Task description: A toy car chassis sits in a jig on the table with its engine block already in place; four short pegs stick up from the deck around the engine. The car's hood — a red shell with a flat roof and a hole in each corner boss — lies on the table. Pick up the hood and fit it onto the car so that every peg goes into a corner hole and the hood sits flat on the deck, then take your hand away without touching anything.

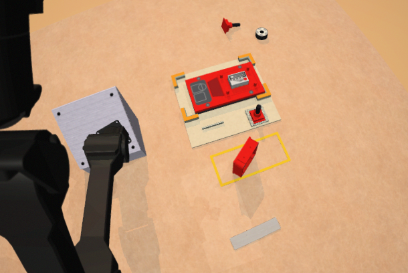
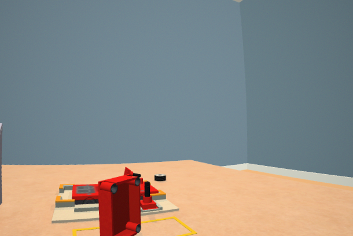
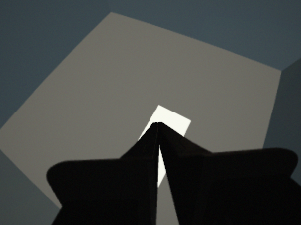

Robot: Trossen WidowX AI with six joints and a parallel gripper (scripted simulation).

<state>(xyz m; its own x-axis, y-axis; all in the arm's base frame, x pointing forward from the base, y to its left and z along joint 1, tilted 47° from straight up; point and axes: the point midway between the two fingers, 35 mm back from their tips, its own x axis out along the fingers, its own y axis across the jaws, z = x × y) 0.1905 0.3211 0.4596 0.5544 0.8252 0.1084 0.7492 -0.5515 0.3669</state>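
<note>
My gripper tip is 130 mm short of the red hood, 70 mm to the left of it and 640 mm above it. The rest, counted from my gripper tip: beige jig plate: 180 mm ahead, 130 mm to the left, 680 mm below; black wheel: 400 mm ahead, 270 mm to the left, 680 mm below; grey engine block: 230 mm ahead, 140 mm to the left, 670 mm below.
</note>
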